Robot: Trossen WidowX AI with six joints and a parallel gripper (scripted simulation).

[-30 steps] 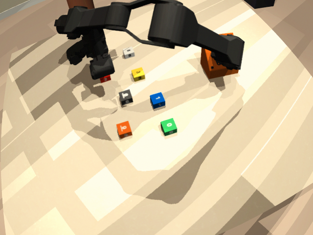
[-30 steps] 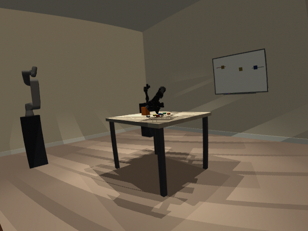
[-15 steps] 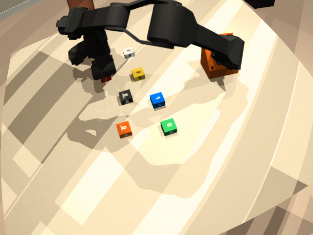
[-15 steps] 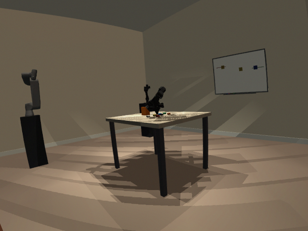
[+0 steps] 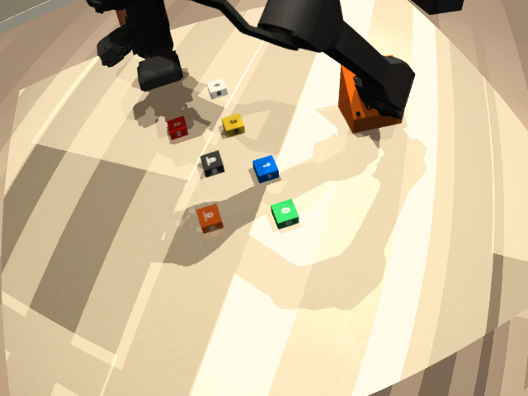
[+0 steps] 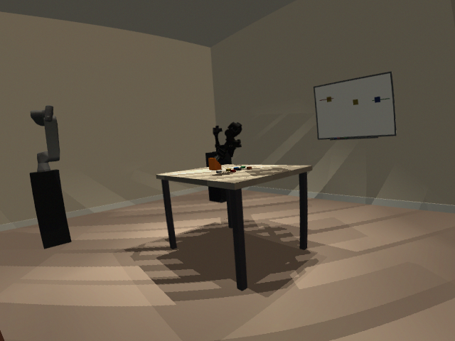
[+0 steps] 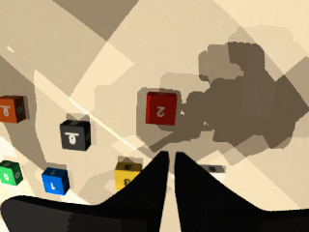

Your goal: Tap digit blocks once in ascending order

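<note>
Now: gripper tip 9 cm past the yellow 3 block, 5 cm to the right of it and 11 cm above it. Also, from my gripper tip: red 2 block (1 cm to the left, 11 cm below); then pale grey block (10 cm behind, 6 cm to the right, 11 cm below); then black block (3 cm behind, 11 cm to the left, 11 cm below).
</note>
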